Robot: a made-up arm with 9 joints. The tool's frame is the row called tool.
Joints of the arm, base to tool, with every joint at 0 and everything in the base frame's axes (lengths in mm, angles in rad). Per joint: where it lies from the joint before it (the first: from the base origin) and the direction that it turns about. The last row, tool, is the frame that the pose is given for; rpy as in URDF.
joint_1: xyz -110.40 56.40 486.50 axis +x
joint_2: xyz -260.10 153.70 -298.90 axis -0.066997 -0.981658 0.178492
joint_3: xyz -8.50 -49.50 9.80 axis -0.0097 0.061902 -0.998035
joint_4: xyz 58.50 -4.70 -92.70 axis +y
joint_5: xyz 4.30 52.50 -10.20 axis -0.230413 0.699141 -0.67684
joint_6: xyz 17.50 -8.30 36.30 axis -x
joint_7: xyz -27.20 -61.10 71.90 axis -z
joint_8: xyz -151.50 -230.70 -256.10 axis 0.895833 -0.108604 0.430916
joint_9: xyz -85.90 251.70 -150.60 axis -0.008 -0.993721 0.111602
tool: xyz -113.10 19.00 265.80 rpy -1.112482 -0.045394 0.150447
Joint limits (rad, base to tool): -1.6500..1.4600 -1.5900..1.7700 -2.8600..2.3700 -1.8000..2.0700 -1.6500..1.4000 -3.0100..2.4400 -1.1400..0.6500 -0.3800..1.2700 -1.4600..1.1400
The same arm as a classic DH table. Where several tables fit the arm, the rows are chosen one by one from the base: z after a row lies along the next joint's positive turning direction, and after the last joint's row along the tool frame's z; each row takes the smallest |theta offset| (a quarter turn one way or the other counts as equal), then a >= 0, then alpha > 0; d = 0 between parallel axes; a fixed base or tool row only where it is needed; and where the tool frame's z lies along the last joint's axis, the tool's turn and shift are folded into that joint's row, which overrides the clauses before.
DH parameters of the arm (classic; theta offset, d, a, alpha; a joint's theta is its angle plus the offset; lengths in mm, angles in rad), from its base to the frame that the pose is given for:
base (fixed): 1.5708 486.5 56.4 1.5708
joint_1: 1.3909 -384.2 -266.6 -1.6378
joint_2: 1.5443 -154.4 5.1 -1.8114
joint_3: -0.0708 91.6 -59.4 -1.5089
joint_4: 0.3184 34 -7.4 0.7966
joint_5: 1.3371 -20.5 20.3 1.3383
joint_6: 0.8016 17.1 -61.1 -1.5708
joint_7: 0.1206 125.6 -247.3 -2.0163
joint_8: 1.5176 -268.4 -73.2 -1.4214
joint_9: 1.4271 188.9 32 2.5455
tool (fixed): -2.8681 512.1 0 0
Joint limits (rad, base to tool): -1.65..1.46 -1.59..1.77 -2.86..2.37 -1.8..2.07 -1.65..1.4 -3.01..2.44 -1.14..0.65 -0.38..1.27 -1.46..1.14

